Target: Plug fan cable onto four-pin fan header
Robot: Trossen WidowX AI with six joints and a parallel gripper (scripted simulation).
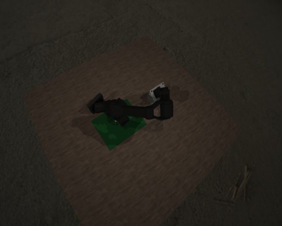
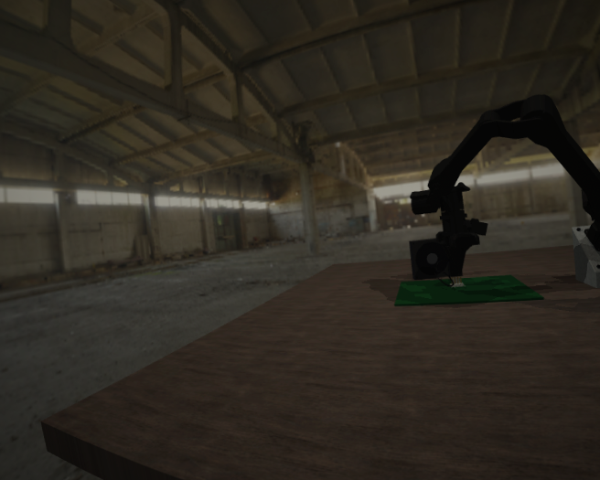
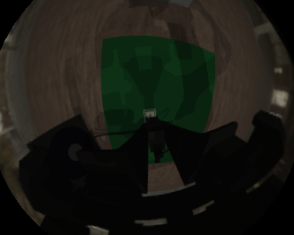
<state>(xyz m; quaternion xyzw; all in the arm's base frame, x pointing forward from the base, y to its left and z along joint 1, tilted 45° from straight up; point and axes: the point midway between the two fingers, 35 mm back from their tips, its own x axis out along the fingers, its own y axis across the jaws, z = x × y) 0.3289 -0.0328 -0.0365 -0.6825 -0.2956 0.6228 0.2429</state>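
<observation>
Right now my gripper tip is 1 cm short of the black plug and 1 cm below it. From my gripper tip the other things lie so: green board: 1 cm ahead, 3 cm to the left, 6 cm below; black fan: 5 cm ahead, 15 cm to the right, 2 cm above; pale four-pin fan header: 1 cm ahead, 4 cm below.
</observation>
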